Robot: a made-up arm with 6 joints. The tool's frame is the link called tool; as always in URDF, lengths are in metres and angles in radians.
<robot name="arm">
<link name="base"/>
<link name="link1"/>
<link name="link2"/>
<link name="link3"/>
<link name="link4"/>
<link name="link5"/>
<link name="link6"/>
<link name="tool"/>
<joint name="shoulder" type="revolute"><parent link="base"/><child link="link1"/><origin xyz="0 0 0.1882"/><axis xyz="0 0 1"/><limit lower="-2.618" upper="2.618" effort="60" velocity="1.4"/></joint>
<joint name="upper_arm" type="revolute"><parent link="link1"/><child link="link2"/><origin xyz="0 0 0"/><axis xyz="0.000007 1 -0.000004"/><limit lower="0" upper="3.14" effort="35" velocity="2"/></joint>
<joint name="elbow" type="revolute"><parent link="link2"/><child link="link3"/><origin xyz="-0.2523 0 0.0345"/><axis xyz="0.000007 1 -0.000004"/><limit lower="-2.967" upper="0" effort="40" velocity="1.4"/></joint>
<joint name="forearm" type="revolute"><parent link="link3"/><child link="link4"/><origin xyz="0.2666 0 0.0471"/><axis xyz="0.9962 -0.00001 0.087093"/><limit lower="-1.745" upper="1.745" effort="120" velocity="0.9"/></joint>
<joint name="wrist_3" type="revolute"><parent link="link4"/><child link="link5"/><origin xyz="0 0 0"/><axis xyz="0.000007 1 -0.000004"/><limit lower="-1.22" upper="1.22" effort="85" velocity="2.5"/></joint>
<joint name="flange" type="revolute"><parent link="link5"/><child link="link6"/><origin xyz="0.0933 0 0.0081"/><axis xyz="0.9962 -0.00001 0.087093"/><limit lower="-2.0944" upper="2.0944" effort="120" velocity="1.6"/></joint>
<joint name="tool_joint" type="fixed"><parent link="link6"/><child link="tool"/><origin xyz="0 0 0" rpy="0 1.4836 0"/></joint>
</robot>
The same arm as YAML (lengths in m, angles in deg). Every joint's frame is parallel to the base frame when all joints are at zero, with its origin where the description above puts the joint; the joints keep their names.
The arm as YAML. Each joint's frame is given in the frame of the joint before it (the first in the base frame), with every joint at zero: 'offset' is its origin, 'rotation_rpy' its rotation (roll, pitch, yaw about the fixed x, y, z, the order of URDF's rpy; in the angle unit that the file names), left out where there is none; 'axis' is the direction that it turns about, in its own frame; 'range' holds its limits. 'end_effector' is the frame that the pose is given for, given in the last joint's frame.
length_unit: m
angle_unit: deg
chain:
  - id: shoulder
    offset: [0.0, 0.0, 0.1882]
    axis: "+z"
    range: [-150.0, 150.0]
  - id: upper_arm
    offset: [0.0, 0.0, 0.0]
    axis: "+y"
    range: [0.0, 179.91]
  - id: elbow
    offset: [-0.2523, 0.0, 0.0345]
    axis: "+y"
    range: [-170.0, 0.0]
  - id: forearm
    offset: [0.2666, 0.0, 0.0471]
    axis: [0.9962, 0.0, 0.0871]
    range: [-99.98, 99.98]
  - id: wrist_3
    offset: [0.0, 0.0, 0.0]
    axis: "+y"
    range: [-69.9, 69.9]
  - id: flange
    offset: [0.0933, 0.0, 0.0081]
    axis: [0.9962, 0.0, 0.0871]
    range: [-120.0, 120.0]
end_effector:
  offset: [0.0, 0.0, 0.0]
  rotation_rpy: [0.0, 85.0, 0.0]

